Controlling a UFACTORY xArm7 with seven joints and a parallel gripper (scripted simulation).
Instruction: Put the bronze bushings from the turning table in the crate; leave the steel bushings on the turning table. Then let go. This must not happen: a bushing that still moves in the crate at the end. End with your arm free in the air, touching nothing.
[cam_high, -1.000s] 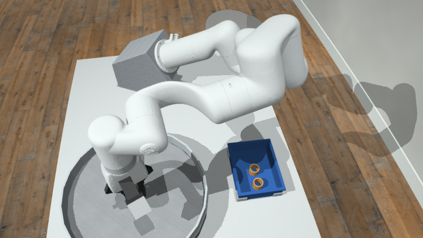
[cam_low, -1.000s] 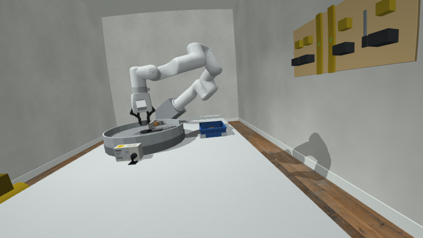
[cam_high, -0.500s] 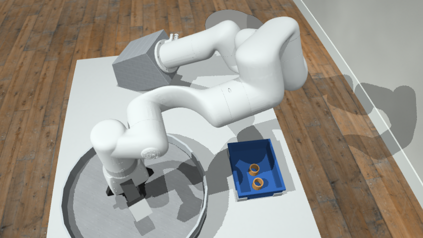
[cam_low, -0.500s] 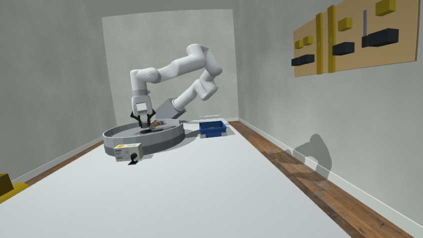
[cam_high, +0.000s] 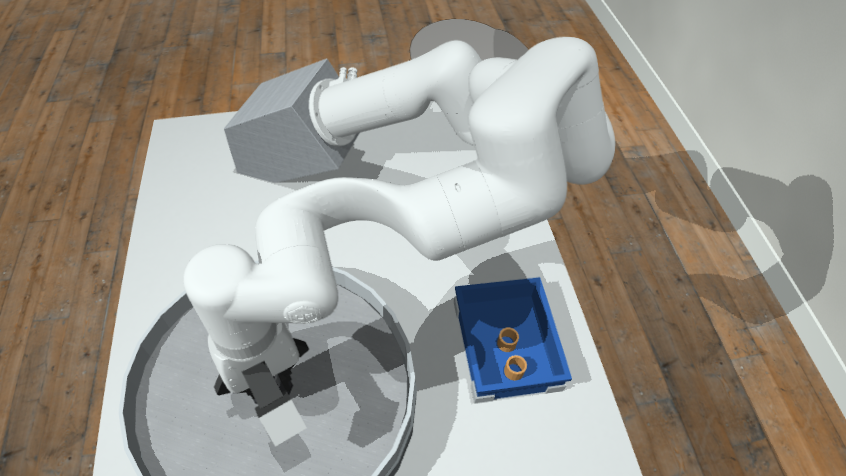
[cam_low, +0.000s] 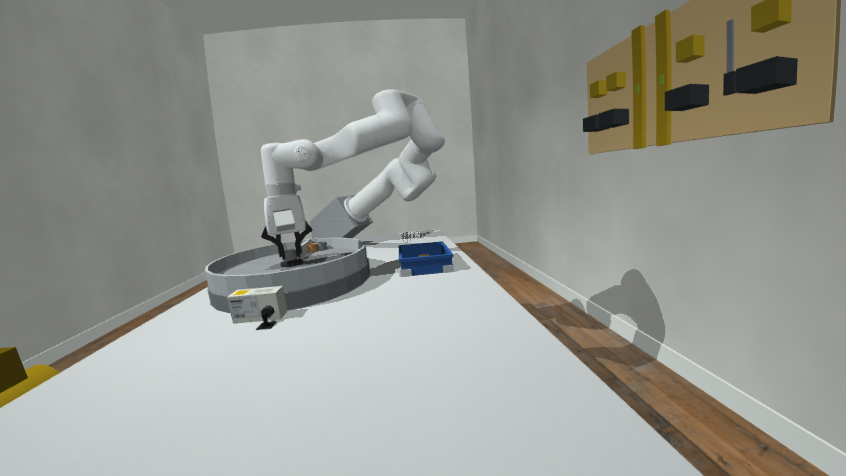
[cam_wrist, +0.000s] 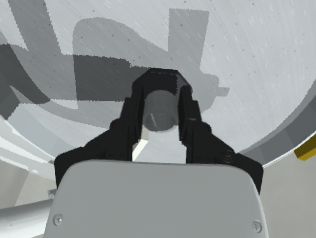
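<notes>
The turning table lies 10 mm behind my hand, 10 mm to the right of it and 40 mm below it. The rest, counted from my hand: blue crate (130 mm behind, 350 mm to the left, 70 mm below).
</notes>
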